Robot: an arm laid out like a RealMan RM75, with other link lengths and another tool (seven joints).
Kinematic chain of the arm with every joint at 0, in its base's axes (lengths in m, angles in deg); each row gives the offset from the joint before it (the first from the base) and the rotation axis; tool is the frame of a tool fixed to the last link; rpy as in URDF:
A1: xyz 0 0 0.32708 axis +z
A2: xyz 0 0 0 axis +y
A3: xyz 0 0 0.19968 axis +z
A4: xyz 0 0 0 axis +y
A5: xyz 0 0 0.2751 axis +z
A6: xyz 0 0 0 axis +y
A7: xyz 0 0 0.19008 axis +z
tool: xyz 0.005 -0.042 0.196 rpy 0 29.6 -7.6
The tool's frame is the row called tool.
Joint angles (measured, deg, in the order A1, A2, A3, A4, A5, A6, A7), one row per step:
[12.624, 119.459, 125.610, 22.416, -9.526, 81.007, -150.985]
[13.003, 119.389, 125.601, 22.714, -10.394, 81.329, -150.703]
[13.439, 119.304, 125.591, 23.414, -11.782, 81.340, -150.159]
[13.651, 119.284, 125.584, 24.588, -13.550, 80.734, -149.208]
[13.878, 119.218, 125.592, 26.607, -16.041, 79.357, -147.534]
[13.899, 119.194, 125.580, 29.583, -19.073, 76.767, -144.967]
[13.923, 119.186, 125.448, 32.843, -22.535, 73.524, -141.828]
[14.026, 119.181, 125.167, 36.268, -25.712, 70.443, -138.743]
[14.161, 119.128, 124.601, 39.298, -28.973, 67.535, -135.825]
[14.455, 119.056, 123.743, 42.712, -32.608, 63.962, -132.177]
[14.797, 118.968, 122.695, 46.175, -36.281, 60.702, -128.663]
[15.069, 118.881, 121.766, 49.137, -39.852, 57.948, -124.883]
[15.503, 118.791, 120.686, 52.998, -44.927, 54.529, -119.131]
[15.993, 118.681, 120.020, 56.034, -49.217, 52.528, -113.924]
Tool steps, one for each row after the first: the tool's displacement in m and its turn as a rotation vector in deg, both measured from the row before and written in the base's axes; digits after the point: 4 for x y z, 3 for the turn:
[-0.0102, 0.0045, -0.0015, -0.454, -0.523, 1.215]
[-0.0133, 0.0072, -0.0027, -0.871, -0.675, 1.550]
[-0.0120, 0.0085, -0.0043, -1.324, -0.517, 1.392]
[-0.0154, 0.0124, -0.0052, -1.961, -0.566, 1.730]
[-0.0141, 0.0154, -0.0062, -2.629, -0.318, 1.420]
[-0.0131, 0.0170, -0.0093, -3.215, -0.241, 1.051]
[-0.0152, 0.0154, -0.0070, -2.783, -0.425, 1.060]
[-0.0143, 0.0142, -0.0106, -2.970, -0.748, 0.761]
[-0.0154, 0.0159, -0.0129, -3.399, -0.686, 0.535]
[-0.0180, 0.0139, -0.0125, -3.090, -1.127, 0.644]
[-0.0145, 0.0108, -0.0124, -2.901, -0.749, 0.373]
[-0.0181, 0.0122, -0.0155, -3.710, -0.700, 0.259]
[-0.0174, 0.0074, -0.0106, -2.816, -0.326, 0.559]

